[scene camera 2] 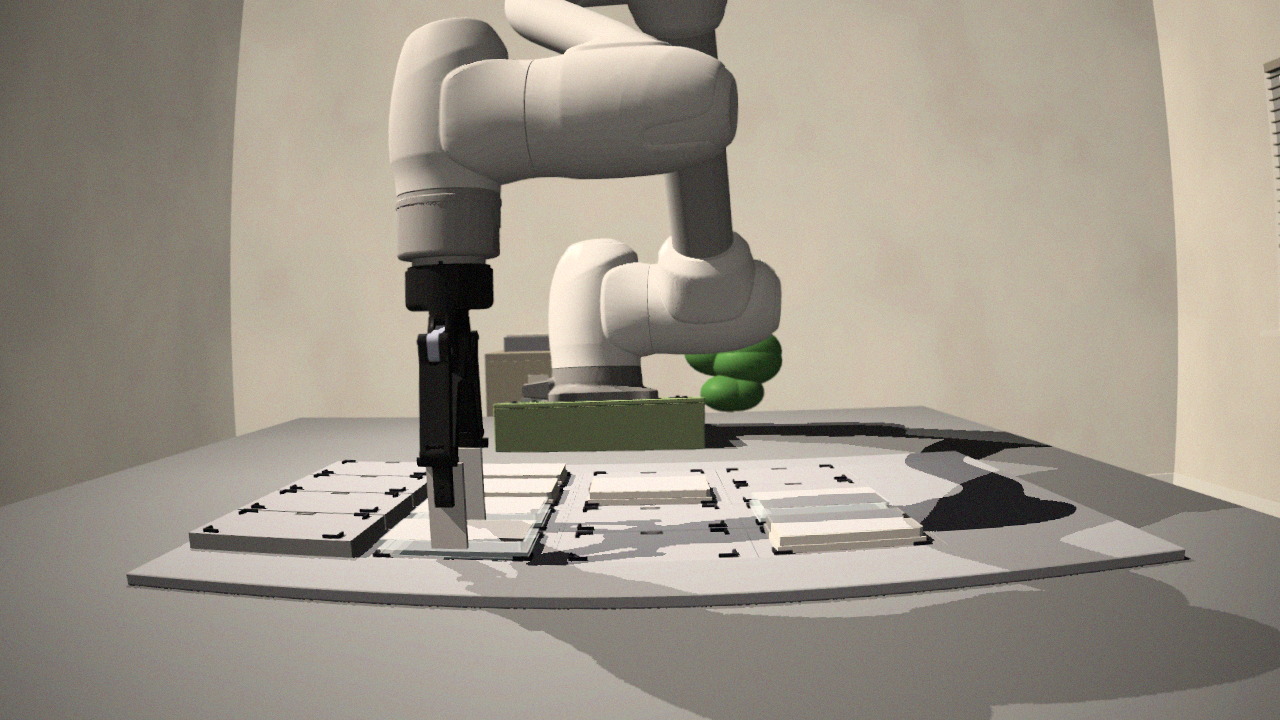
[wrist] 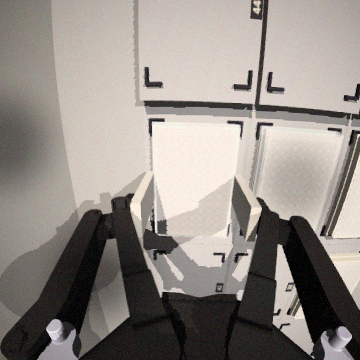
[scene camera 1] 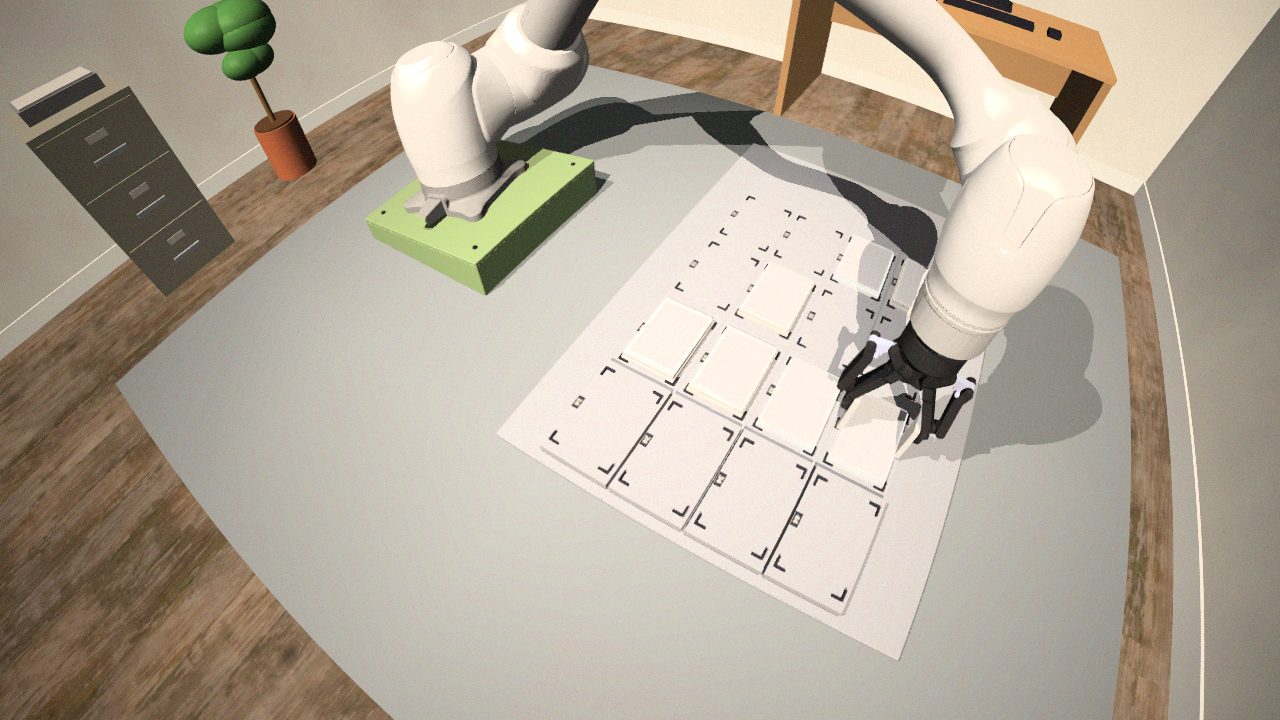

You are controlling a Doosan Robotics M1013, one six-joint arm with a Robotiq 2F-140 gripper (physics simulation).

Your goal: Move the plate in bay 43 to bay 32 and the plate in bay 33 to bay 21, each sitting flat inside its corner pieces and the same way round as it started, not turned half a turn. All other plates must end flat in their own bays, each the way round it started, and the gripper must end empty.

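Seen in the pictures: gripper, fingertip midpoint: (scene camera 2: 460, 535) (wrist: 192, 185) (scene camera 1: 870, 434); arm's base at its link origin: (scene camera 2: 597, 400) (scene camera 1: 466, 188).
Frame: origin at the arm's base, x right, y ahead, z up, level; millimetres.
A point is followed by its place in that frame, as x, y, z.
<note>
The white plate of bay 43 (scene camera 1: 861, 454) @[266, 772, -38] (scene camera 2: 508, 530) @[187, 790, -38] (wrist: 195, 150) @[267, 774, -38] lies flat, with dark corner pieces at its far corners in the wrist view. My gripper (scene camera 1: 873, 436) @[229, 782, -43] (scene camera 2: 462, 528) @[229, 782, -43] (wrist: 192, 185) @[229, 782, -43] points straight down over it and is shut on it: the pale finger pads are at its two long sides. The plate of bay 33 (scene camera 1: 799, 402) @[217, 672, -38] (wrist: 300, 162) @[240, 671, -38] lies flat beside it, apart from the plate in my fingers. Bay 32 (scene camera 1: 828, 324) @[47, 692, -52] has no plate on it, nor has bay 21 (scene camera 1: 799, 243) @[-126, 613, -53]. The bay 43 number is hidden.
Plates lie in bay 23 (scene camera 1: 732, 368) @[196, 569, -38], bay 13 (scene camera 1: 669, 338) @[178, 468, -38], bay 22 (scene camera 1: 775, 298) @[40, 598, -38] (scene camera 2: 648, 488) @[35, 629, -38] and bay 31 (scene camera 1: 861, 266) @[-97, 729, -38]. Another plate (scene camera 2: 845, 531) @[-80, 876, -39] is in bay 41. The raised row 4 stands next to row 3, with bay 44 (scene camera 1: 827, 546) @[404, 752, -38] (wrist: 197, 45) @[357, 759, -38] nearest.
</note>
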